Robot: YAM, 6 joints.
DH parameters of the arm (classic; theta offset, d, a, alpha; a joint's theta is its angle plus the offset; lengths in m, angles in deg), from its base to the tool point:
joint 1: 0 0.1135 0.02 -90
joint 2: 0 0 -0.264 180
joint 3: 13.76 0 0.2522 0
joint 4: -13.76 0 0.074 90
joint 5: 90 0 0 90
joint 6: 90 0.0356 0 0
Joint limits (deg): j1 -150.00..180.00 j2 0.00..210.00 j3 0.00..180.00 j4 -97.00..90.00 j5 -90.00..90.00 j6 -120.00..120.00
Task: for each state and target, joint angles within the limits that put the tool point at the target. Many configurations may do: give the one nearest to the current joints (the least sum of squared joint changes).
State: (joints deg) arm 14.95 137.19 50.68 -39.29 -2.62 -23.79
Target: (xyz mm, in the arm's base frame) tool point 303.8 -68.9 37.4
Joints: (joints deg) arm -12.71 123.40 61.13 -38.73 0.56 -23.79
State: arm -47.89 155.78 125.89 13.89 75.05 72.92
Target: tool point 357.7 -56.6 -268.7
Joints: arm -3.61 192.22 103.96 8.55 72.55 72.92
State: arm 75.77 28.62 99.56 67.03 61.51 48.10
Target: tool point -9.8 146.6 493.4
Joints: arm 106.09 54.55 59.80 59.94 61.27 48.10
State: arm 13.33 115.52 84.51 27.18 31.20 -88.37
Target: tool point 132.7 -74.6 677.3
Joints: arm -21.66 80.22 120.53 34.15 34.85 -88.37
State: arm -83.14 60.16 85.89 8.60 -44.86 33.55
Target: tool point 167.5 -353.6 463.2
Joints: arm -68.10 96.23 97.22 12.23 -41.41 33.55
